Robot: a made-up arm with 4 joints. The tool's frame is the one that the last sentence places.
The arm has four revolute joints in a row. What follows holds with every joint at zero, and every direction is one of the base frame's.
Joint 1 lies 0.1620 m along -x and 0.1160 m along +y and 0.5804 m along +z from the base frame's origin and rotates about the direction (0.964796, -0.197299, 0.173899).
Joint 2 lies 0.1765 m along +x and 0.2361 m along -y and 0.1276 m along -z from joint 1 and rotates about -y.
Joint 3 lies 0.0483 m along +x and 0.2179 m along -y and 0.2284 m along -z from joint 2 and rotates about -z.
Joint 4 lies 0.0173 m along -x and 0.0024 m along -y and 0.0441 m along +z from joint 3 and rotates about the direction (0.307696, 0.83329, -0.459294).
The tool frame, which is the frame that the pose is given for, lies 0.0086 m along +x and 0.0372 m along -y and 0.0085 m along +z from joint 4; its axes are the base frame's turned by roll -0.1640, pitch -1.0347 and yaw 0.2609 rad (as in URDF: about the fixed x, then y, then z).
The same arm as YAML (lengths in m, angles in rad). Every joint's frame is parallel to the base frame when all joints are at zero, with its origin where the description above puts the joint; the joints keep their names.
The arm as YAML. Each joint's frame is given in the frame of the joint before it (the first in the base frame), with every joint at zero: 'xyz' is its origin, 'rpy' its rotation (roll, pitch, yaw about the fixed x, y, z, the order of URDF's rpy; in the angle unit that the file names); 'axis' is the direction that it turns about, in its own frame. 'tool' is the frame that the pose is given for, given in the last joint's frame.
units:
  length: m
  angle: rad
joints:
  - name: joint 1
    type: revolute
    origin:
      xyz: [-0.162, 0.116, 0.5804]
      rpy: [0.0, 0.0, 0.0]
    axis: [0.964796, -0.197299, 0.173899]
  - name: joint 2
    type: revolute
    origin:
      xyz: [0.1765, -0.2361, -0.1276]
      rpy: [0.0, 0.0, 0.0]
    axis: "-y"
  - name: joint 3
    type: revolute
    origin:
      xyz: [0.0483, -0.2179, -0.2284]
      rpy: [0.0, 0.0, 0.0]
    axis: "-z"
  - name: joint 4
    type: revolute
    origin:
      xyz: [-0.0173, -0.0024, 0.0441]
      rpy: [0.0, 0.0, 0.0]
    axis: [0.307696, 0.83329, -0.459294]
tool:
  origin:
    xyz: [0.0086, -0.0372, 0.0085]
    rpy: [-0.164, -1.0347, 0.2609]

